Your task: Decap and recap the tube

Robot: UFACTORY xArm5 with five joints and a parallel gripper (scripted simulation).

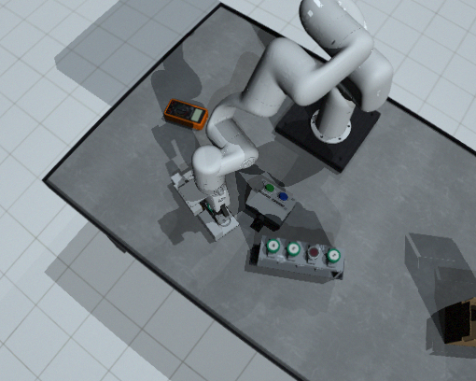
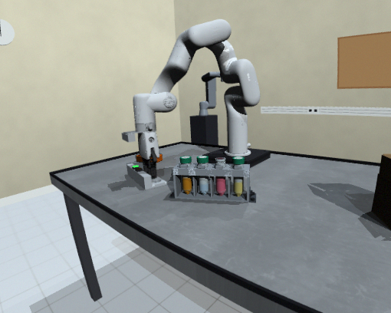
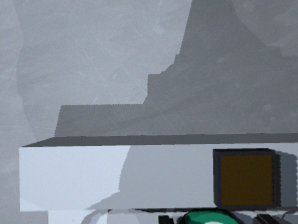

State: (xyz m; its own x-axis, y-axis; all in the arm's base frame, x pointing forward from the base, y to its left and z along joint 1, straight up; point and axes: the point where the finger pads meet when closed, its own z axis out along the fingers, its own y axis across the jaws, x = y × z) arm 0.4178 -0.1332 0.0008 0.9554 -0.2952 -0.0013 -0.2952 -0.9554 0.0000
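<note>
Right now my hand is 2 cm past the tube 2's threaded neck, 31 cm to the right of it and 8 cm below it. Round my hand: key housing: 10 cm behind, 13 cm to the left, 2 cm above; green key: 12 cm behind, 11 cm to the left, 3 cm above; blue key: 12 cm behind, 15 cm to the left, 3 cm above.
</note>
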